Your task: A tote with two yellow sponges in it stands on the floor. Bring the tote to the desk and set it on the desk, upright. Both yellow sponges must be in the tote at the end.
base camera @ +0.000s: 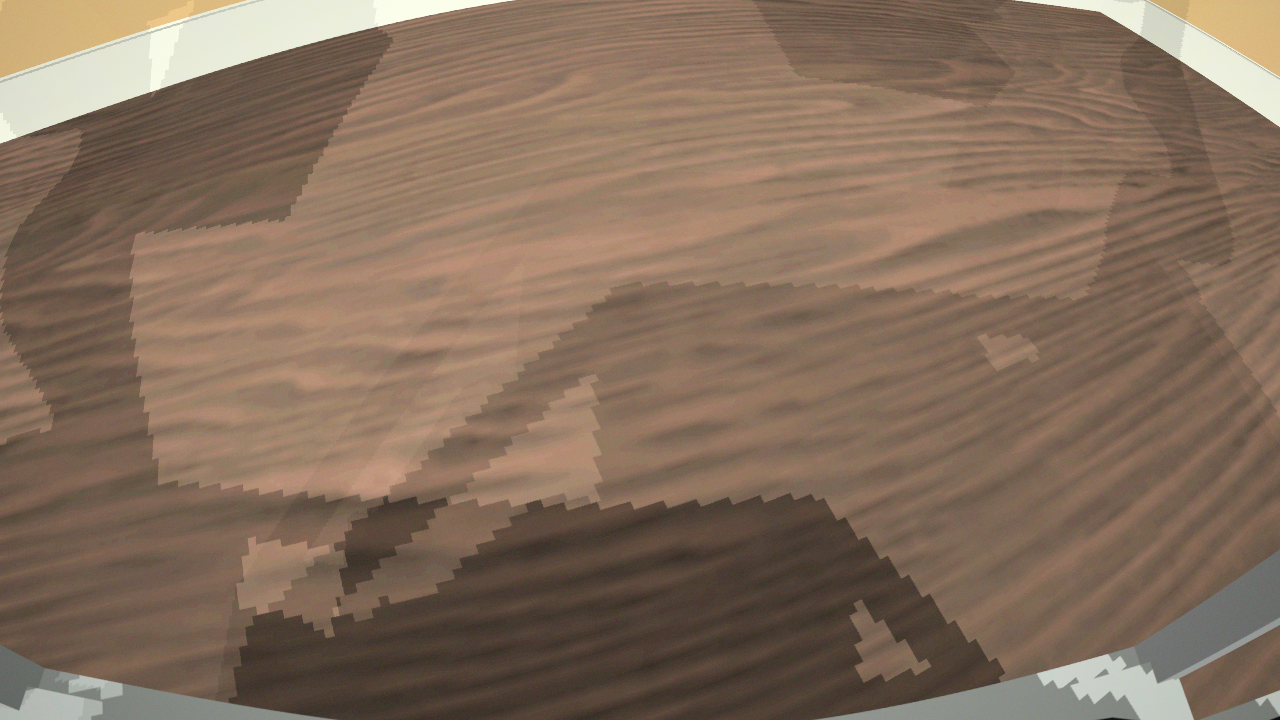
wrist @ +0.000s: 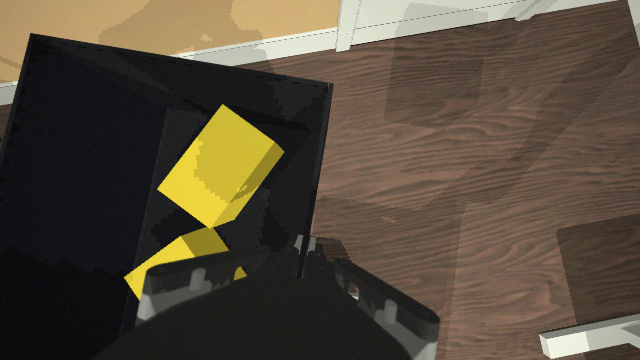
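Places are measured from the arm's base along level axes (x ahead, y right, z down), in centimetres.
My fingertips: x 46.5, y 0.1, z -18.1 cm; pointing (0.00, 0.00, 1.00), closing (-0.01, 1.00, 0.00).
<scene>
For each thing: its top centre in the pictures, then the offset to it from my fingertips. Level surfaces: height alone.
- black tote, top centre: (wrist: 129, 294) dx -2.4, dy -9.9, dz -5.8 cm
- second yellow sponge, top centre: (wrist: 183, 302) dx -6.4, dy -10.1, dz -0.5 cm
- Dark wood floor, surface height: dz +57.7 cm
The black tote (wrist: 85, 165) fills the left of the wrist view, open side up. One yellow sponge (wrist: 225, 165) lies inside it. A second yellow sponge (wrist: 170, 252) lies inside beside the first, partly hidden by a gripper finger. My gripper (wrist: 305, 246) is shut on the tote's thin side wall, at the rim on the right in the wrist view. The tote and gripper do not show in the base view. I cannot make out the desk top in either view.
Dark wood floor (base camera: 626, 214) (wrist: 480, 165) carries several shadows. White edging (base camera: 268, 67) (wrist: 300, 42) runs along the tan surface behind. A white bar (wrist: 590, 340) shows at the lower right of the wrist view. Grey base parts edge the bottom of the base view.
</scene>
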